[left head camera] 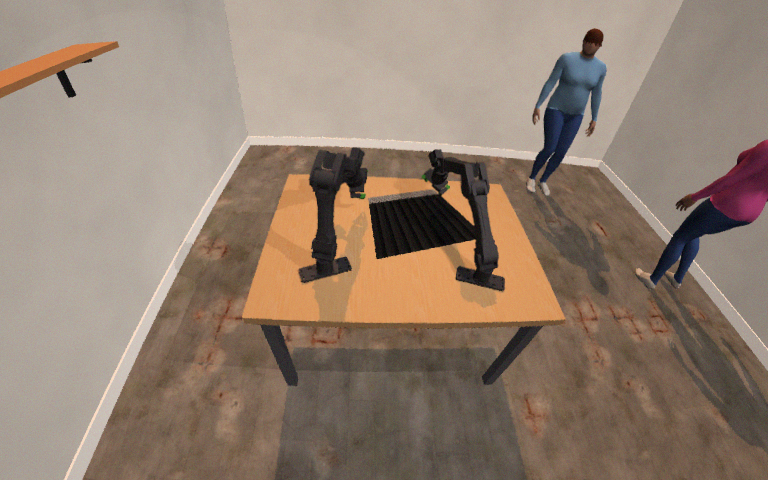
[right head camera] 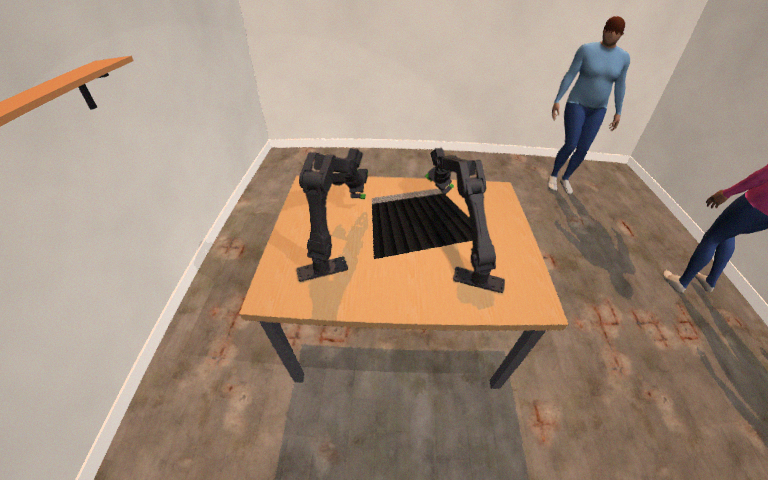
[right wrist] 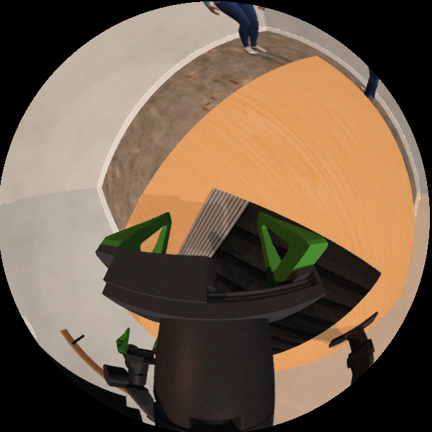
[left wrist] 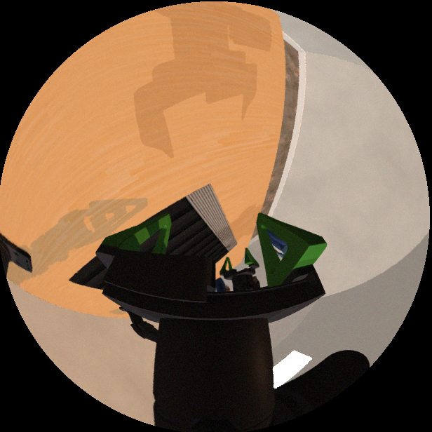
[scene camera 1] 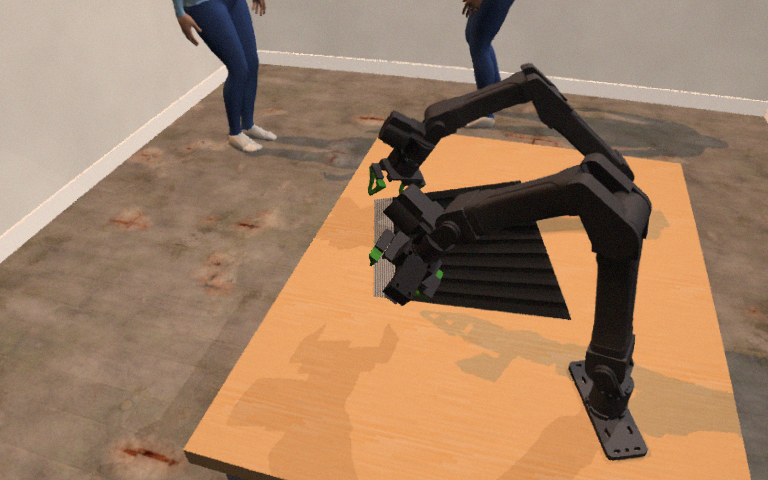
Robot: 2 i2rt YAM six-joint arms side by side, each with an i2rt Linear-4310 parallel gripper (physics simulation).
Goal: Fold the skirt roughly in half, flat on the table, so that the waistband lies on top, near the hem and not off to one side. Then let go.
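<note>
The black pleated skirt lies spread flat on the table, unfolded. Its grey ribbed waistband is at the far side in the head views; the wider hem faces the arm bases. My left gripper is open and empty, raised near the waistband's left end. My right gripper is open and empty, above the waistband's right end. The right forearm hides a hem corner in the head views.
The wooden table carries both arm bases at its near side in the head views. A person in a blue top stands beyond the table; another in pink stands at the right. A wall shelf is at upper left.
</note>
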